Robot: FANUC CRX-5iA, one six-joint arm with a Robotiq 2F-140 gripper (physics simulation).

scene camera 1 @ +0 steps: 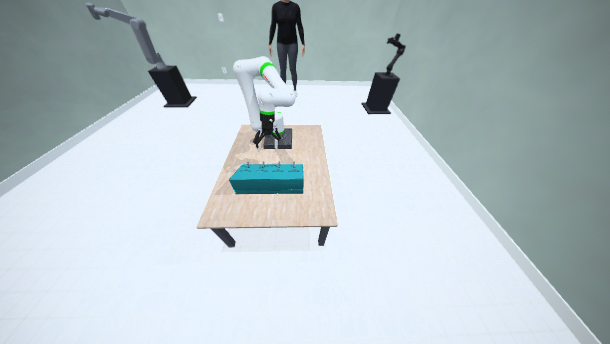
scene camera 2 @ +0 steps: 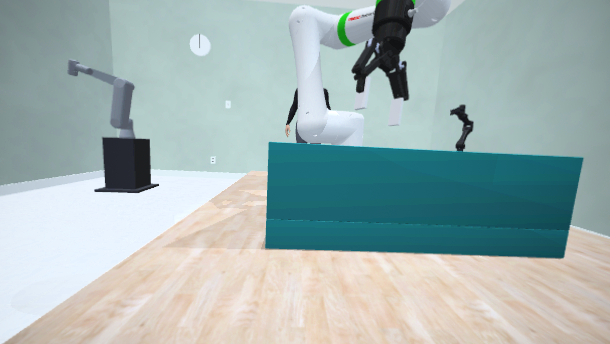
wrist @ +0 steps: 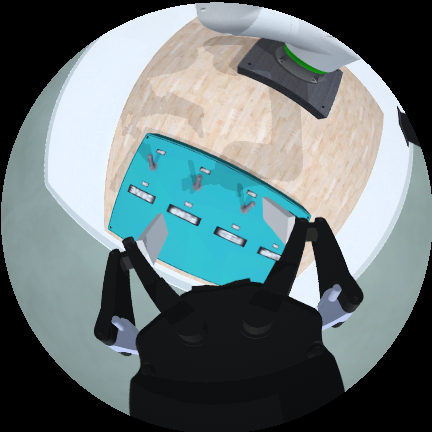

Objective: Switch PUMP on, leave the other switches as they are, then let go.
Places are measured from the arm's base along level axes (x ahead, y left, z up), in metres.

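Pixels of known places: gripper, fingertip midpoint: (scene camera 1: 267, 150) (scene camera 2: 378, 117) (wrist: 213, 215); arm's base, link origin: (wrist: 300, 63).
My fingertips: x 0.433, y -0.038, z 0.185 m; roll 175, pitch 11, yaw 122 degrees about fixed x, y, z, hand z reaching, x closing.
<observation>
Ahead of a thing's pixels: the offset from my fingertips to its top centre. "*": to the spot under its first point. Level surfaces: height alone.
The teal switch box (scene camera 1: 267, 186) (scene camera 2: 420, 195) (wrist: 195, 250) stands on the table. Its top carries a row of levers with dark name plates, blurred in the wrist view. The PUMP lever {dx +0.013, dy -0.051, dz -0.112 m} (scene camera 1: 263, 165) (wrist: 198, 182) is second from the left, above its plate {* dx +0.096, dy -0.049, dz -0.122 m} (wrist: 184, 215). It stands nearer the small tag on the robot-base side. Other levers (wrist: 152, 162) (wrist: 247, 207) flank it; the rightmost is hidden behind a finger in the wrist view. My gripper (scene camera 1: 268, 147) (scene camera 2: 378, 107) (wrist: 213, 215) is open and empty, above the box's height and apart from the levers.
The wooden table {dz -0.241 m} (scene camera 1: 270, 215) (scene camera 2: 225, 300) (wrist: 230, 100) carries the box and my arm's dark base plate (scene camera 1: 278, 142) (wrist: 300, 92) behind it. A grey arm (scene camera 1: 145, 40) (scene camera 2: 121, 100) and a black arm (scene camera 1: 397, 52) (scene camera 2: 466, 131) stand on pedestals away from the table. A person (scene camera 1: 286, 30) stands behind.
</observation>
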